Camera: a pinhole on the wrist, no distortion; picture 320 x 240 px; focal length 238.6 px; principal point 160.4 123.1 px. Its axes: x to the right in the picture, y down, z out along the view. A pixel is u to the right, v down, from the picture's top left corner.
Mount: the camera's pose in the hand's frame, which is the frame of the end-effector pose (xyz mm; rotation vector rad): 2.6 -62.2 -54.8 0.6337 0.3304 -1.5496
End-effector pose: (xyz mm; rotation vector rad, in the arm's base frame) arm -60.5 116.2 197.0 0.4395 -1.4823 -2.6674
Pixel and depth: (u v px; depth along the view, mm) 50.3 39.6 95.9
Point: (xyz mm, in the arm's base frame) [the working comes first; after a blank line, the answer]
In the camera's frame: -44.3 -33.6 95.9

-17.8 201.4 163.7
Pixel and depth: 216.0 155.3 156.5
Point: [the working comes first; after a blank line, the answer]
In the camera's frame: 36.5 21.1 156.5

-53.8 259.1 71.2
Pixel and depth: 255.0 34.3 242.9
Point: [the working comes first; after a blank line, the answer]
In the camera's frame: 96.3 -90.4 242.9

68.8 342.7 32.8
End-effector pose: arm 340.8 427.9 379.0 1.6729 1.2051 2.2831
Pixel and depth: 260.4 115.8 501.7
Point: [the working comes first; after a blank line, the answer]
In the camera's frame: 210.3 -15.3 501.7

373.9 858.4 1.9
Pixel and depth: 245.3 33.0 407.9
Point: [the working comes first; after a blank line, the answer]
In the camera's frame: 145.1 -154.0 407.9

416.8 685.9 -24.1
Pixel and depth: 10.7 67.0 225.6
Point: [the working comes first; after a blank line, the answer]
In the camera's frame: -141.5 -53.0 225.6

518.4 538.8 281.9
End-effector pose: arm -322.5 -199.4 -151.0 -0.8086 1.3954 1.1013
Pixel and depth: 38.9 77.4 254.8
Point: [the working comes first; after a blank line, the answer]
In the camera's frame: -129.7 -48.8 254.8

-146.0 -40.2 -58.4
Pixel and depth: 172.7 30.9 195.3
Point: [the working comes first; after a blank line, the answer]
In the camera's frame: 10.1 -75.5 195.3

-117.1 -191.4 -68.4
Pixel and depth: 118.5 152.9 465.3
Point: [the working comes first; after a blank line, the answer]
In the camera's frame: -81.7 58.1 465.3

56.2 61.2 -141.4
